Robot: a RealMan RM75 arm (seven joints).
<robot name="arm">
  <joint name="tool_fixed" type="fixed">
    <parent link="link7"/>
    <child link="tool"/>
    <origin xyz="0 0 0"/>
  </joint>
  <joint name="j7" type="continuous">
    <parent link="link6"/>
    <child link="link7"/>
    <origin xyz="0 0 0.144"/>
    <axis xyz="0 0 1"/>
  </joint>
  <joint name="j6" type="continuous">
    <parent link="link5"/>
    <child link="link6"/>
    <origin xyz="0 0 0"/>
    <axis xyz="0 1 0"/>
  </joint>
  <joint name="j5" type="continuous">
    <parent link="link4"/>
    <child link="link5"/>
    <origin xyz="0 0 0.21"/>
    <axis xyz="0 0 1"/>
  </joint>
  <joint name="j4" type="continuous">
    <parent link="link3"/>
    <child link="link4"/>
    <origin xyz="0 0 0"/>
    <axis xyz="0 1 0"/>
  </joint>
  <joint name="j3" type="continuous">
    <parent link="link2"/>
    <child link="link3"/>
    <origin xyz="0 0 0.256"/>
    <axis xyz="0 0 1"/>
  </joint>
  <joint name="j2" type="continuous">
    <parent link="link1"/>
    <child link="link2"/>
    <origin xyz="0 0 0"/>
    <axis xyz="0 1 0"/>
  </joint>
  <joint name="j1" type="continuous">
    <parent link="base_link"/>
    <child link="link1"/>
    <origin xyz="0 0 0.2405"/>
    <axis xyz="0 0 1"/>
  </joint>
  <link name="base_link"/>
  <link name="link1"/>
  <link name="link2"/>
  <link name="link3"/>
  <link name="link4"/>
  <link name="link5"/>
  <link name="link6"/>
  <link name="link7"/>
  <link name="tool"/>
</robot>
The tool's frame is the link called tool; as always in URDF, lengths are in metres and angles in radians. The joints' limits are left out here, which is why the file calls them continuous.
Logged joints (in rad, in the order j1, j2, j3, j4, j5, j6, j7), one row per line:
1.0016 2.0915 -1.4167 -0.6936 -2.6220 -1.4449 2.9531
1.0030 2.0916 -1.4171 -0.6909 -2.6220 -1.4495 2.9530
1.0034 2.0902 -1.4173 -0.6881 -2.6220 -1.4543 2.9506
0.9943 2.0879 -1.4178 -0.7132 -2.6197 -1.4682 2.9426
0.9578 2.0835 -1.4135 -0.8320 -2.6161 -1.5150 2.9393
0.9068 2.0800 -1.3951 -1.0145 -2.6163 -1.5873 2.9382
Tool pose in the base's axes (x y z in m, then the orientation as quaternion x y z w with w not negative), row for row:
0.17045 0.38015 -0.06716 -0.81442 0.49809 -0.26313 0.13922
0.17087 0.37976 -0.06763 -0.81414 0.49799 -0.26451 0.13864
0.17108 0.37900 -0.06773 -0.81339 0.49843 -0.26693 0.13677
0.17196 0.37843 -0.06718 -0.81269 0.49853 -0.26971 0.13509
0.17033 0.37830 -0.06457 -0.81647 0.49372 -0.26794 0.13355
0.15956 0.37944 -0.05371 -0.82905 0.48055 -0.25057 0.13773
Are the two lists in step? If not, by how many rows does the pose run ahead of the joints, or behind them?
The pose runs 1 row behind the joints: the pose in row i belongs to the joints in row i - 1.
